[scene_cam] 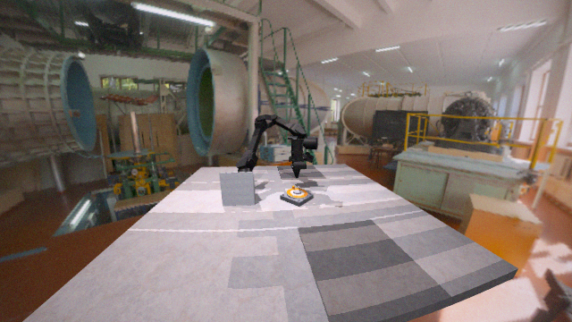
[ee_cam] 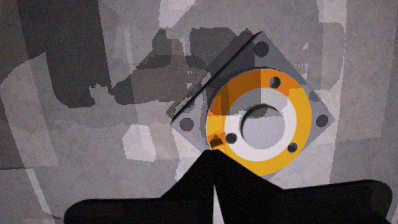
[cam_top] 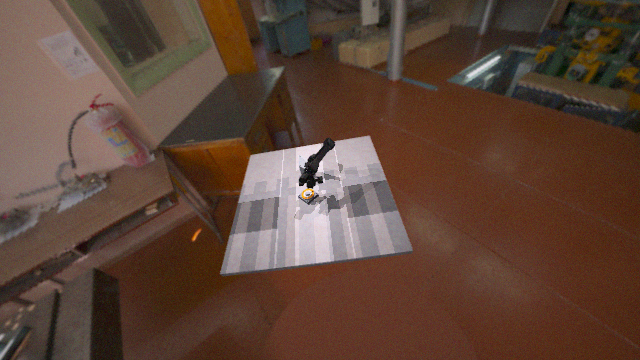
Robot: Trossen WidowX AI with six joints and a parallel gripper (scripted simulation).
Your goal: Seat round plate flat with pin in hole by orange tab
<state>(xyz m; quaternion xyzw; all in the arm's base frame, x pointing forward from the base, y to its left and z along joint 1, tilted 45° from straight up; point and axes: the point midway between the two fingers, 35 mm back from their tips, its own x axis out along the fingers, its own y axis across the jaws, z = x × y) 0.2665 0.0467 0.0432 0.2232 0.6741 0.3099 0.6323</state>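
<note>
My gripper tip is now 50 mm to the left of the square grey base and 70 mm above it.
</note>
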